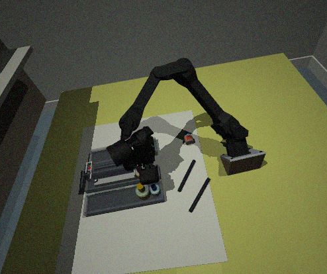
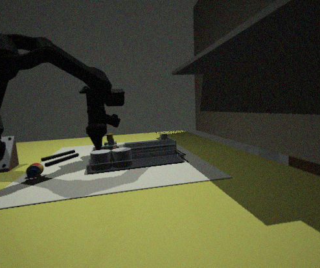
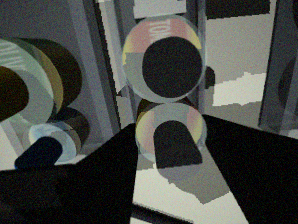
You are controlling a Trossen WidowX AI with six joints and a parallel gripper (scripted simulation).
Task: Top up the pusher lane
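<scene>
Right now my gripper tip is 8 cm to the right of the blue-lidded jar. Also, from my gripper tip: red mark (23 cm ahead, 5 cm to the right, 4 cm above).
</scene>
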